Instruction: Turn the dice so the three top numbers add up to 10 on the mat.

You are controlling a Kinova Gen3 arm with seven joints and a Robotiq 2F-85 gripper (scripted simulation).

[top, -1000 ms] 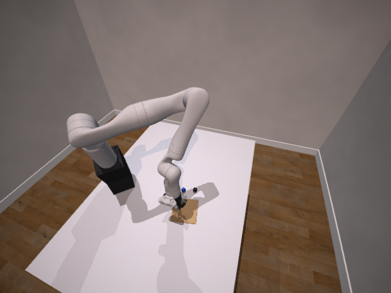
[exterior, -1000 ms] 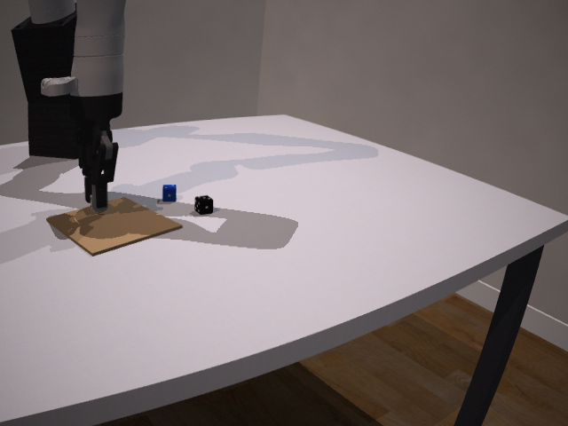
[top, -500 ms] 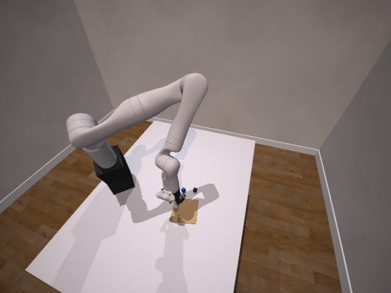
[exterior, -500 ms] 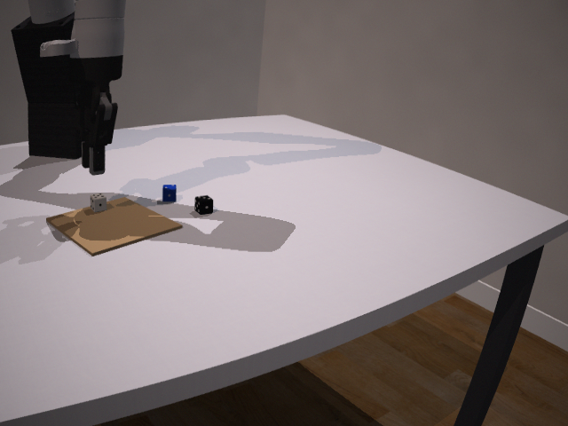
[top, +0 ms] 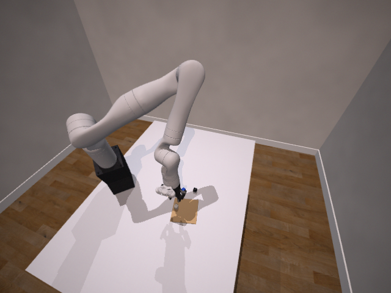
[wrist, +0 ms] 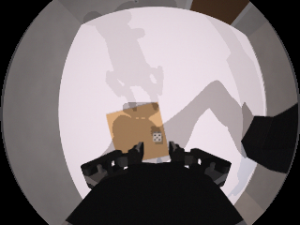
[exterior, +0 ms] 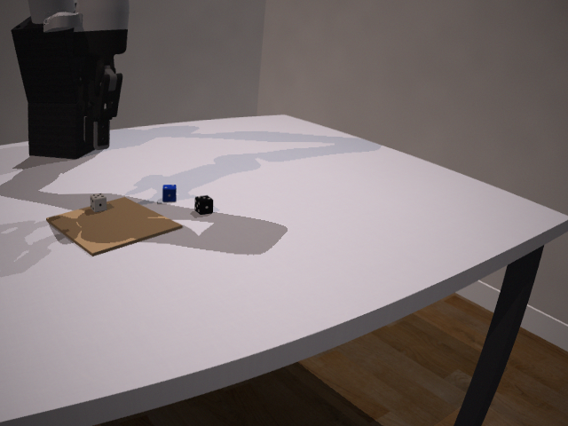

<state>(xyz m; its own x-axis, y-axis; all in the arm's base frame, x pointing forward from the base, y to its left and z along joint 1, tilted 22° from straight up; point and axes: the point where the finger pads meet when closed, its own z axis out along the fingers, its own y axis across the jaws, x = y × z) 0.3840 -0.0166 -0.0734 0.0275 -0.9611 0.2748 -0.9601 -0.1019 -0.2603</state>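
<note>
Right now my hand is 60 mm short of the black die, 140 mm to the right of it and 100 mm above it. The rest, counted from my hand: blue die 120 mm to the left, 100 mm below; then white die 100 mm below; then tan mat 50 mm ahead, 110 mm below.
</note>
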